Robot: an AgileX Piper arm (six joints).
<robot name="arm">
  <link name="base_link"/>
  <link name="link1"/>
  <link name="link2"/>
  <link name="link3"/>
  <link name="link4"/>
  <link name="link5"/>
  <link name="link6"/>
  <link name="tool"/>
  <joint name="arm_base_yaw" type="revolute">
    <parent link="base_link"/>
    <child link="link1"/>
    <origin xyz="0 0 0.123" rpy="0 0 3.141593"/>
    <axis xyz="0 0 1"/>
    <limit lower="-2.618" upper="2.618"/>
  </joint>
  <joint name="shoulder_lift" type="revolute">
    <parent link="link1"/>
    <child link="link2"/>
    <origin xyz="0 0 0" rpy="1.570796 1.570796 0"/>
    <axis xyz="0 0 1"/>
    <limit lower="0" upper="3.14"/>
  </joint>
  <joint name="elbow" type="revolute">
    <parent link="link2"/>
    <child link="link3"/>
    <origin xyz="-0.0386 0.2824 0" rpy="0 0 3.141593"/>
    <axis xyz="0 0 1"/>
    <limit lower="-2.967" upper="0"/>
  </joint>
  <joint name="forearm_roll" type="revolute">
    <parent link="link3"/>
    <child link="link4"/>
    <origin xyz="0.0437 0.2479 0" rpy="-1.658 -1.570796 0"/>
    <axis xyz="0 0 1"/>
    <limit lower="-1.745" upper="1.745"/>
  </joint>
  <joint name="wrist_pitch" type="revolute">
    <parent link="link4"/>
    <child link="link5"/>
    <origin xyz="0 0 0" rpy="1.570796 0 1.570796"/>
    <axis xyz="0 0 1"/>
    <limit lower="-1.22" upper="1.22"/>
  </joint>
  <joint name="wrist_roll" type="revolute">
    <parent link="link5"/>
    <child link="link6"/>
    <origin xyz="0 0.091 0" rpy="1.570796 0 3.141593"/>
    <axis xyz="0 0 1"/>
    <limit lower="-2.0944" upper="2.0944"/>
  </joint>
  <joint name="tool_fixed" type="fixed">
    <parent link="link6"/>
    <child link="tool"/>
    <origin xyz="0 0 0" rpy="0 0 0"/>
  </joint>
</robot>
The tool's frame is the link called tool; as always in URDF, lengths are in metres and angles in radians.
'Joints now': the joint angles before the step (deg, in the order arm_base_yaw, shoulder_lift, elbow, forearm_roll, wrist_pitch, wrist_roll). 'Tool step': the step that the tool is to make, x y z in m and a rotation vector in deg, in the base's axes. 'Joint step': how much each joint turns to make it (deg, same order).
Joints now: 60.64 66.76 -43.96 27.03 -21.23 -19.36
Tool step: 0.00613 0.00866 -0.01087 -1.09 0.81 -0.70
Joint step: 0.00 2.86 0.00 0.03 -1.62 0.39
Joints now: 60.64 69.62 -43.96 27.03 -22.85 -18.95
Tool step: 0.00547 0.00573 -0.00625 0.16 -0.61 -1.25
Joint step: 0.00 2.22 -0.02 0.00 -2.96 0.05
